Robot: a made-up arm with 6 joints. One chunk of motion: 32 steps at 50 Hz.
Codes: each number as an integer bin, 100 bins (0 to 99) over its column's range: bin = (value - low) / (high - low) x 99, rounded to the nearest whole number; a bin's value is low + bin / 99 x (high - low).
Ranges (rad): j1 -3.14..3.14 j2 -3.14..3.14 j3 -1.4..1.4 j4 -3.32..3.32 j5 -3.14..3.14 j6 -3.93..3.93
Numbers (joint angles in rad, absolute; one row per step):
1: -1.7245 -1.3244 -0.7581 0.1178 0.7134 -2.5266
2: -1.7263 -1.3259 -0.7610 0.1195 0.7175 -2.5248
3: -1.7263 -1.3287 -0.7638 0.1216 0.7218 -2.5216
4: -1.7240 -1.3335 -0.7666 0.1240 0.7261 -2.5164
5: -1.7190 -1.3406 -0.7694 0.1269 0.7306 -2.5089
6: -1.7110 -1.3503 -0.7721 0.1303 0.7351 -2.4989
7: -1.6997 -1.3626 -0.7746 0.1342 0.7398 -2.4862
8: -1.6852 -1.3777 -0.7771 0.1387 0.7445 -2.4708
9: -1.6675 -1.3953 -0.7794 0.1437 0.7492 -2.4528
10: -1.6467 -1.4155 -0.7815 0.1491 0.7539 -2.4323
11: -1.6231 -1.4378 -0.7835 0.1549 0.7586 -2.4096
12: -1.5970 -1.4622 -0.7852 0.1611 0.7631 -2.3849
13: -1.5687 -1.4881 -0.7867 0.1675 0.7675 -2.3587
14: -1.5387 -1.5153 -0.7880 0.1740 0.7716 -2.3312
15: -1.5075 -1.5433 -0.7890 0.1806 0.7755 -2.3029
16: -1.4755 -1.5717 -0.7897 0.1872 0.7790 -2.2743
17: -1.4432 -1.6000 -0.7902 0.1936 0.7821 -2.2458
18: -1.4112 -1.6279 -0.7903 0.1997 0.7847 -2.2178
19: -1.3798 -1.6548 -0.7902 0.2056 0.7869 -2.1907
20: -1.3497 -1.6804 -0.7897 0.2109 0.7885 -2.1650
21: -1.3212 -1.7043 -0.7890 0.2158 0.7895 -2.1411
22: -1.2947 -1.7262 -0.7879 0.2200 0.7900 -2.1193
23: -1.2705 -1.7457 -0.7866 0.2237 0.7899 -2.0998
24: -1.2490 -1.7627 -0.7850 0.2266 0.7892 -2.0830
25: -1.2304 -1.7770 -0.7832 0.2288 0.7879 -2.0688
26: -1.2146 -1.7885 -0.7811 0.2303 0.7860 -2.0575
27: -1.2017 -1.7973 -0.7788 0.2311 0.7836 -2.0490
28: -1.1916 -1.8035 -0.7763 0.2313 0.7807 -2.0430
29: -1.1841 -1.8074 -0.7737 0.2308 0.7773 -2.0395
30: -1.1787 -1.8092 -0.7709 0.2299 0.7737 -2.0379
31: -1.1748 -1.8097 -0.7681 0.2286 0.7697 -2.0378
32: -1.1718 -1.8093 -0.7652 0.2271 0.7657 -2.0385
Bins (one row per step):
1: 22 29 23 51 61 18
2: 22 29 23 51 61 18
3: 22 29 22 51 61 18
4: 22 28 22 51 61 18
5: 22 28 22 51 61 18
6: 23 28 22 51 61 18
7: 23 28 22 52 61 18
8: 23 28 22 52 61 18
9: 23 28 22 52 61 19
10: 24 27 22 52 61 19
11: 24 27 22 52 61 19
12: 24 26 22 52 62 19
13: 25 26 22 52 62 20
14: 25 26 22 52 62 20
15: 26 25 22 52 62 20
16: 26 25 22 52 62 21
17: 27 24 22 52 62 21
18: 27 24 22 52 62 22
19: 28 23 22 53 62 22
20: 28 23 22 53 62 22
21: 29 23 22 53 62 23
22: 29 22 22 53 62 23
23: 29 22 22 53 62 23
24: 30 22 22 53 62 23
25: 30 21 22 53 62 23
26: 30 21 22 53 62 24
27: 31 21 22 53 62 24
28: 31 21 22 53 62 24
29: 31 21 22 53 62 24
30: 31 21 22 53 62 24
31: 31 21 22 53 62 24
32: 31 21 22 53 62 24

